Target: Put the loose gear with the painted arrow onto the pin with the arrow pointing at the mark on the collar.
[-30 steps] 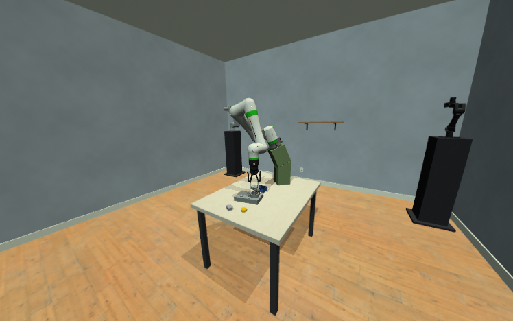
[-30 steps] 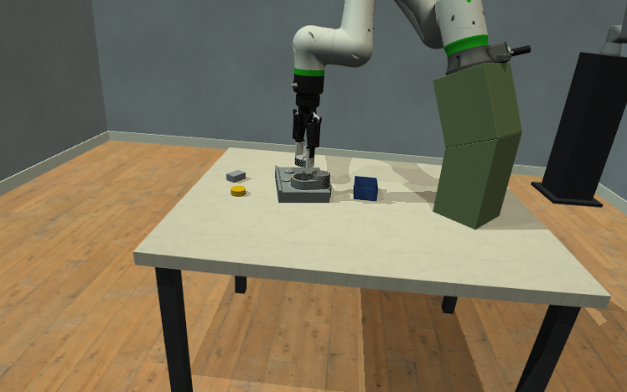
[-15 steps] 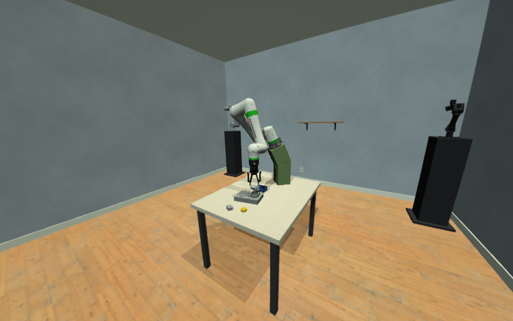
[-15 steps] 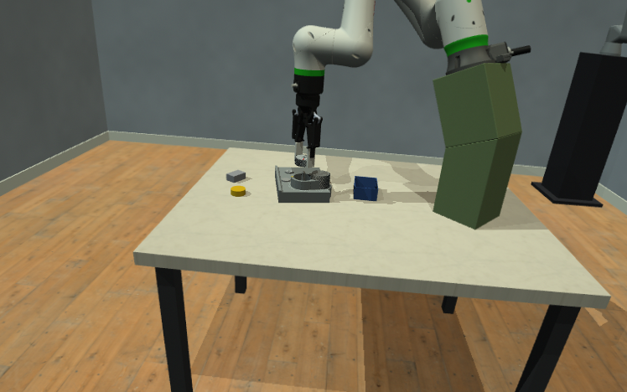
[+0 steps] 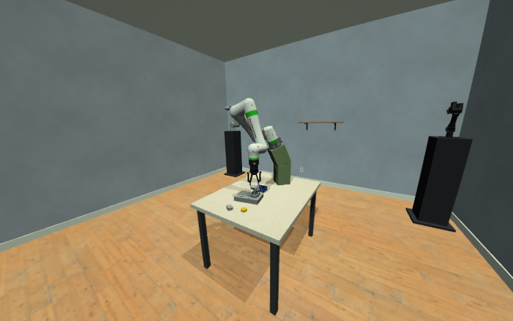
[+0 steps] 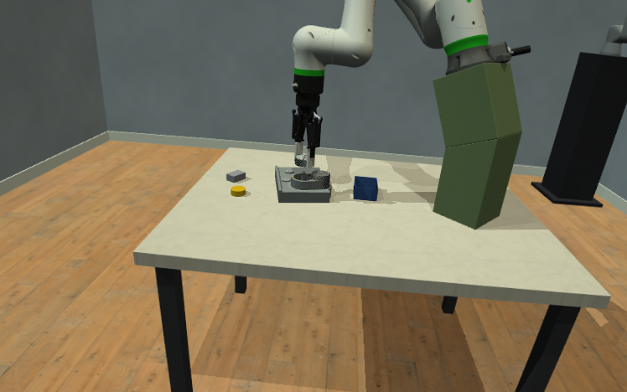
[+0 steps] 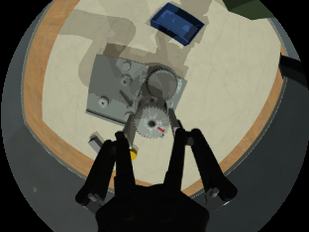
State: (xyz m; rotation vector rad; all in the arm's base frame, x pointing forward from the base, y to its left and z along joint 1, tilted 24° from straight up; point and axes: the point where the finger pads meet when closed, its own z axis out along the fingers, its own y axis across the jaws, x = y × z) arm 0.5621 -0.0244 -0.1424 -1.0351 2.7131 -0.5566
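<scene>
Right now the grey gear is 2 cm below my hand. The rest, counted from my hand: blue bin 22 cm behind, 13 cm below, 6 cm to the right; yellow disc 22 cm ahead, 14 cm below, 3 cm to the left; thin pin 10 cm below, 6 cm to the right, 3 cm ahead.
</scene>
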